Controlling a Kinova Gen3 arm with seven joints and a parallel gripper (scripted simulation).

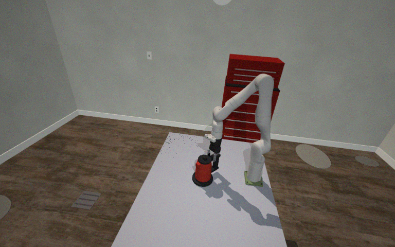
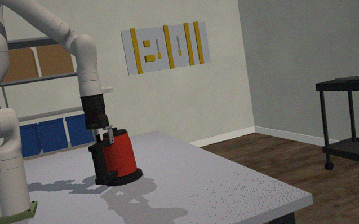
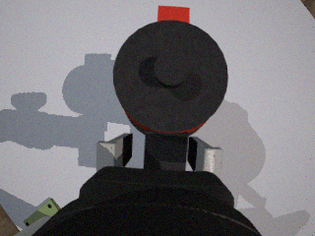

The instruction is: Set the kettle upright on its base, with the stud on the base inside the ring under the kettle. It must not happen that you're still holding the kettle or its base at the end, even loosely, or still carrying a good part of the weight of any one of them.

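Right now the red kettle is 70 mm below my hand, 20 mm ahead of it and 10 mm to the left of it. Round my hand: round black base (160 mm below, 50 mm ahead, 40 mm to the left).
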